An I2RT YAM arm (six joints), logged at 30 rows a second.
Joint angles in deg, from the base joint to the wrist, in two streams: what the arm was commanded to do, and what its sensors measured. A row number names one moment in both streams.
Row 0, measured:
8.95, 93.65, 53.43, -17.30, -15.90, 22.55
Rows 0 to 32, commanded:
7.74, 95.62, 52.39, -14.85, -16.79, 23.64
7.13, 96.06, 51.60, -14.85, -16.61, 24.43
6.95, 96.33, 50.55, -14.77, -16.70, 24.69
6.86, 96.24, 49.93, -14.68, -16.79, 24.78
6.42, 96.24, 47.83, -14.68, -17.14, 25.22
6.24, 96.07, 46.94, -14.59, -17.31, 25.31
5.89, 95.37, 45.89, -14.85, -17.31, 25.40
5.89, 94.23, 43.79, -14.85, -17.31, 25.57
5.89, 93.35, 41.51, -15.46, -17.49, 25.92
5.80, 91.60, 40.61, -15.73, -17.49, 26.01
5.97, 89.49, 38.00, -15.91, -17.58, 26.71
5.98, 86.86, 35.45, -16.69, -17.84, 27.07
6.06, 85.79, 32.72, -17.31, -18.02, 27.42
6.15, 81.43, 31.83, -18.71, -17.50, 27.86
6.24, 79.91, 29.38, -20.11, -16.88, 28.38
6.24, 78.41, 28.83, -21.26, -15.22, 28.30
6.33, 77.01, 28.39, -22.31, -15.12, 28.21
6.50, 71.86, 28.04, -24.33, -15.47, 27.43
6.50, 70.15, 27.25, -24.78, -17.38, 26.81
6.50, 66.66, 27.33, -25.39, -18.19, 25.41
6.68, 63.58, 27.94, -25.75, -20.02, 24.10
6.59, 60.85, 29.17, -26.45, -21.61, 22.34
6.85, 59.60, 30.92, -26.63, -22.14, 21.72
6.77, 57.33, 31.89, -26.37, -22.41, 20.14
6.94, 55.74, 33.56, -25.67, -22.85, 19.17
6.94, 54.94, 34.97, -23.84, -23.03, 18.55
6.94, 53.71, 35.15, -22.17, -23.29, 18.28
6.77, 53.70, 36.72, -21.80, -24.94, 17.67
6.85, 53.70, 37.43, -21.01, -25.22, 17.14
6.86, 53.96, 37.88, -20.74, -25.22, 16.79
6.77, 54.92, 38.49, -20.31, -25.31, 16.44
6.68, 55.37, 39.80, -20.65, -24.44, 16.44
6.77, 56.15, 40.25, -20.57, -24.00, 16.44
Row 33, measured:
6.76, 54.87, 37.60, -21.93, -23.11, 18.83
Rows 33 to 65, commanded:
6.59, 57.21, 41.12, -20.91, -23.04, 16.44
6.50, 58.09, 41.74, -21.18, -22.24, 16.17
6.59, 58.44, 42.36, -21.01, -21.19, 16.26
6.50, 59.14, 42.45, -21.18, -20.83, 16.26
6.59, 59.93, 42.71, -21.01, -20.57, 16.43
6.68, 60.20, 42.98, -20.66, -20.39, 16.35
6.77, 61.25, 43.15, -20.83, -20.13, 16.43
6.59, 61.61, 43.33, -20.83, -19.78, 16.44
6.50, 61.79, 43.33, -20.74, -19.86, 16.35
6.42, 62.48, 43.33, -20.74, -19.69, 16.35
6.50, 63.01, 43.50, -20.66, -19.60, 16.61
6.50, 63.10, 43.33, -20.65, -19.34, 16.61
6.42, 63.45, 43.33, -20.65, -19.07, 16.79
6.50, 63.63, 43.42, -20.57, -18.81, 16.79
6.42, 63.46, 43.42, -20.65, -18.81, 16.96
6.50, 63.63, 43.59, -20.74, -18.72, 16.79
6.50, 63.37, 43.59, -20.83, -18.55, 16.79
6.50, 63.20, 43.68, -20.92, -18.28, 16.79
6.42, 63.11, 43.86, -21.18, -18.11, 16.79
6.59, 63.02, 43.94, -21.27, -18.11, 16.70
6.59, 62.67, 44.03, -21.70, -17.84, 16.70
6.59, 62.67, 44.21, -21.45, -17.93, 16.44
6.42, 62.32, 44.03, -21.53, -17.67, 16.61
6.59, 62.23, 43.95, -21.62, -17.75, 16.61
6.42, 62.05, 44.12, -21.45, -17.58, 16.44
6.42, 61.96, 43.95, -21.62, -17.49, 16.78
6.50, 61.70, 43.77, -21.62, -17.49, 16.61
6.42, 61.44, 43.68, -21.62, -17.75, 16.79
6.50, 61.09, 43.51, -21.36, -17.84, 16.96
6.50, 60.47, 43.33, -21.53, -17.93, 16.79
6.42, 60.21, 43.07, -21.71, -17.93, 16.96
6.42, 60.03, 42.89, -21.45, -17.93, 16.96
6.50, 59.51, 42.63, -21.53, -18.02, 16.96
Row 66, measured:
6.72, 61.47, 41.52, -22.17, -17.96, 17.50
